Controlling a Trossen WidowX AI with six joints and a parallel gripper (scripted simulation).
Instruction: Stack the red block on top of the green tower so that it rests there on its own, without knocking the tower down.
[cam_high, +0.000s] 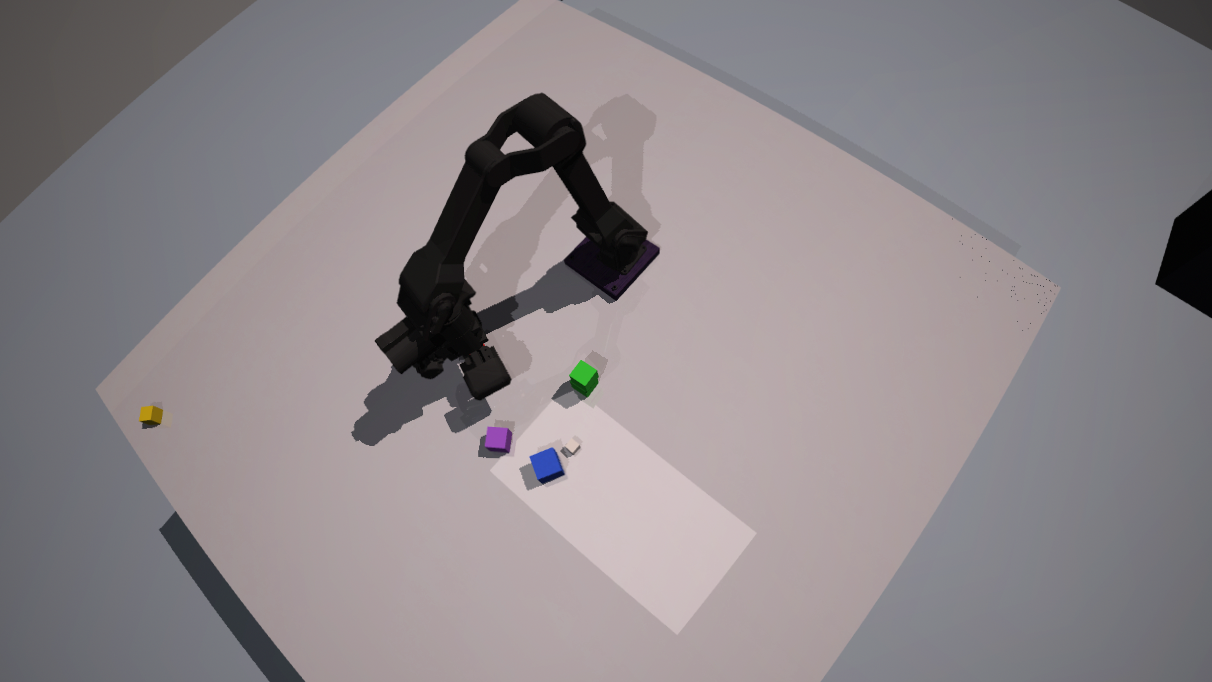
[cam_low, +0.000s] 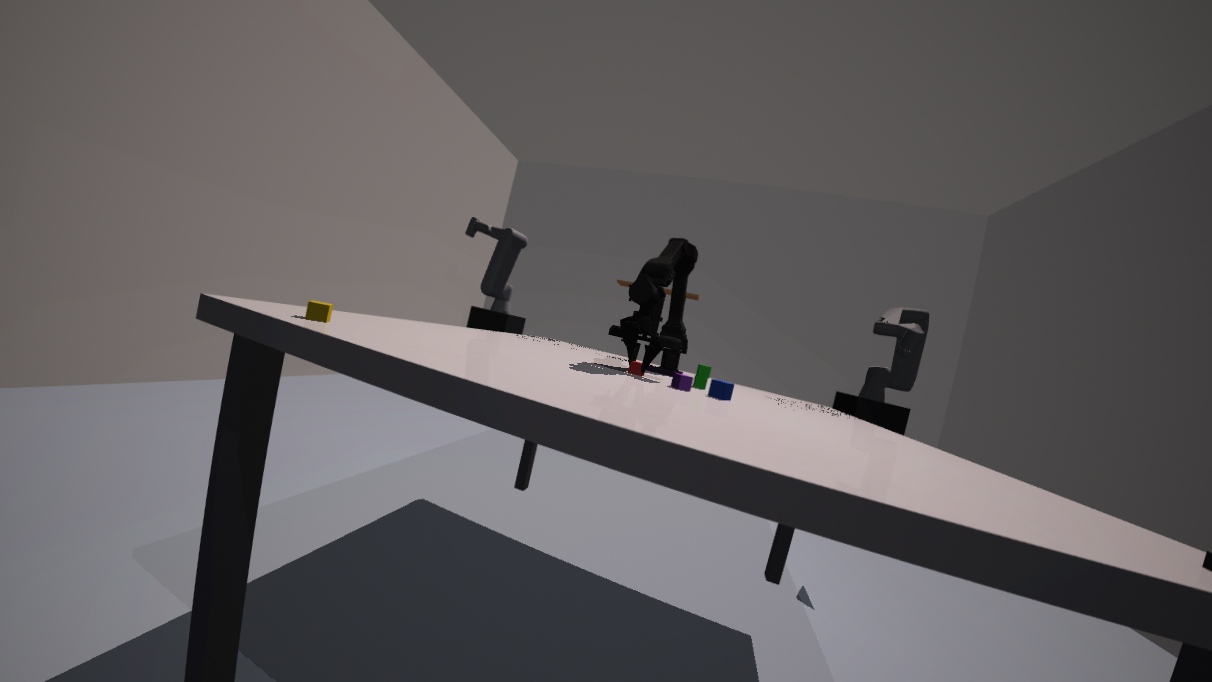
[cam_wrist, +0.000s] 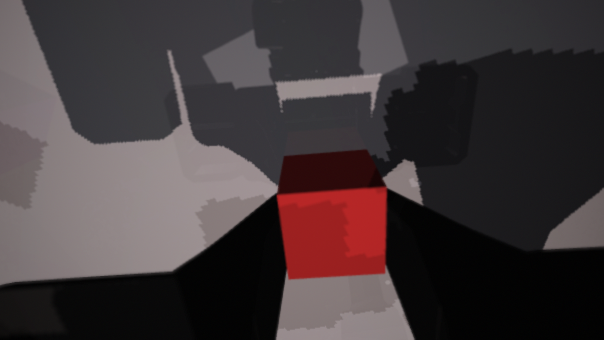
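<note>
Now: the small white block 21 cm to the left of my gripper tip and 3 cm ahead of it. From my gripper tip the other things lie so: blue block: 20 cm to the left, 7 cm ahead, 1 cm above; purple block: 11 cm to the left, 9 cm ahead, 1 cm above; red block: 1 cm above.
</note>
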